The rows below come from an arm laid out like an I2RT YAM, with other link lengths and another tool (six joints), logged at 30 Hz.
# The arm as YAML. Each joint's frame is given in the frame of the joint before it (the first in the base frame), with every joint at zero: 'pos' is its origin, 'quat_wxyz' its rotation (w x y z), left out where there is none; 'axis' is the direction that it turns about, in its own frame. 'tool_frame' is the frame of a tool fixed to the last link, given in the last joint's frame.
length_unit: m
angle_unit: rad
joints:
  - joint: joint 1
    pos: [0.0, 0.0, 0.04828]
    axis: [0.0, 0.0, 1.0]
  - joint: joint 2
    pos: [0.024, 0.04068, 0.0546]
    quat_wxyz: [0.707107, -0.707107, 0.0, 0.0]
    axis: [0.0, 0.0, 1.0]
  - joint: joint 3
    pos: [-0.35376, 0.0, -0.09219]
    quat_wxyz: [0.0, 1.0, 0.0, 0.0]
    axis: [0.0, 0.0, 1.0]
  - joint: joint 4
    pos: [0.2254, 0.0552, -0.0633]
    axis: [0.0, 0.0, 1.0]
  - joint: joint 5
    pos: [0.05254, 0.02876, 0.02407]
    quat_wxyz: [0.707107, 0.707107, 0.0, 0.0]
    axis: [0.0, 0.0, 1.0]
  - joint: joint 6
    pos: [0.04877, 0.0, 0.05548]
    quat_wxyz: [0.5, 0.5, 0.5, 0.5]
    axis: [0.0, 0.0, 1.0]
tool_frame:
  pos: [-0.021, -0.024, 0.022]
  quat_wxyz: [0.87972, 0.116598, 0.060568, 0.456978]
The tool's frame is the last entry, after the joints.
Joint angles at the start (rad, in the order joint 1, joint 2, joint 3, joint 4, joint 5, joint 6):
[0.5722, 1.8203, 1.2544, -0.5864, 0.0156, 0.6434]
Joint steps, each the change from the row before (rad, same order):
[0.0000, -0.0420, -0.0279, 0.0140, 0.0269, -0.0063]
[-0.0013, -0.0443, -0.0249, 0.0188, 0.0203, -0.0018]
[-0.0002, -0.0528, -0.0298, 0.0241, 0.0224, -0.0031]
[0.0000, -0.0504, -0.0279, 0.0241, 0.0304, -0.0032]
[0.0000, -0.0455, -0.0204, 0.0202, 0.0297, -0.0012]
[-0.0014, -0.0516, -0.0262, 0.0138, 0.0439, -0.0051]
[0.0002, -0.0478, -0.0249, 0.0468, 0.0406, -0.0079]
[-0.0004, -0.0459, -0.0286, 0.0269, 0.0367, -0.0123]
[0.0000, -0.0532, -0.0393, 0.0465, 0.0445, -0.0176]
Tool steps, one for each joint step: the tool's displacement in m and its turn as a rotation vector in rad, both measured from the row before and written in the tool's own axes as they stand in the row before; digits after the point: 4 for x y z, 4 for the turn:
[0.0061, -0.0050, -0.0106, 0.0261, -0.0293, 0.0022]
[0.0048, -0.0058, -0.0117, 0.0200, -0.0369, 0.0114]
[0.0056, -0.0065, -0.0138, 0.0215, -0.0456, 0.0129]
[0.0050, -0.0070, -0.0129, 0.0296, -0.0449, 0.0136]
[0.0033, -0.0071, -0.0121, 0.0290, -0.0426, 0.0164]
[0.0057, -0.0092, -0.0125, 0.0442, -0.0370, 0.0126]
[0.0014, -0.0085, -0.0116, 0.0400, -0.0644, 0.0241]
[0.0047, -0.0081, -0.0102, 0.0371, -0.0415, 0.0100]
[0.0056, -0.0092, -0.0108, 0.0456, -0.0552, 0.0145]

